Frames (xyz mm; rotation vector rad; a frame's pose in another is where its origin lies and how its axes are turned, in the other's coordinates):
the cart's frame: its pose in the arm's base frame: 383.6 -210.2 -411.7 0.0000 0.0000 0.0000
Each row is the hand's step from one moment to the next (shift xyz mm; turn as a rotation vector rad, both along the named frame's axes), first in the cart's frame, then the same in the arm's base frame.
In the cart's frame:
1: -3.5 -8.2 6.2 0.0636 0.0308 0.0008
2: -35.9 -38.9 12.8 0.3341 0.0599 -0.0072
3: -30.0 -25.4 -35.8 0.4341 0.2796 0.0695
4: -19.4 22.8 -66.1 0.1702 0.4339 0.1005
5: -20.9 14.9 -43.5 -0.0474 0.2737 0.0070
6: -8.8 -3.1 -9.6 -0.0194 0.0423 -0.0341
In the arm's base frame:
1: -3.5 -8.2 6.2 0.0636 0.0308 0.0008
2: -35.9 -38.9 12.8 0.3341 0.0599 -0.0072
3: -30.0 -25.4 -35.8 0.4341 0.2796 0.0695
4: -19.4 22.8 -66.1 0.1702 0.4339 0.1005
5: -20.9 14.9 -43.5 -0.0474 0.2737 0.0070
6: -8.8 -3.1 -9.6 -0.0194 0.0423 -0.0341

